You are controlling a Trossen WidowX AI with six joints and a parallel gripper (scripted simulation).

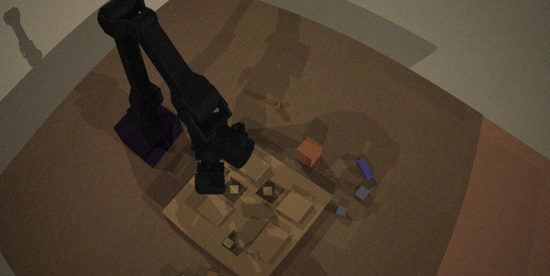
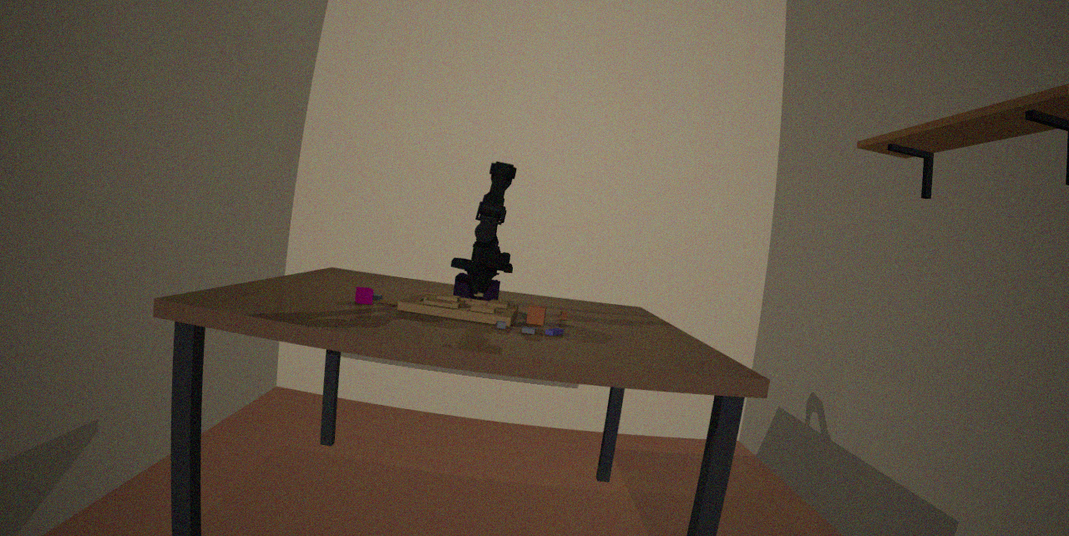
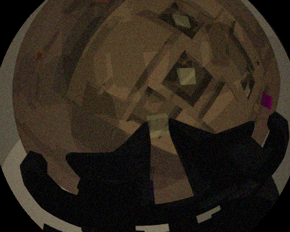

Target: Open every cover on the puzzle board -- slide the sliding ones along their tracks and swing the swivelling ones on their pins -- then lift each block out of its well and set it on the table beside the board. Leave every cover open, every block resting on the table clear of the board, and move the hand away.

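The tan puzzle board lies 120 mm ahead of my gripper tip and 20 mm below it. Also, from my gripper tip: small orange block: 40 mm behind, 250 mm to the left, 30 mm below; then grey block: 150 mm ahead, 260 mm to the right, 40 mm below; then orange cube: 120 mm ahead, 200 mm to the left, 20 mm below.
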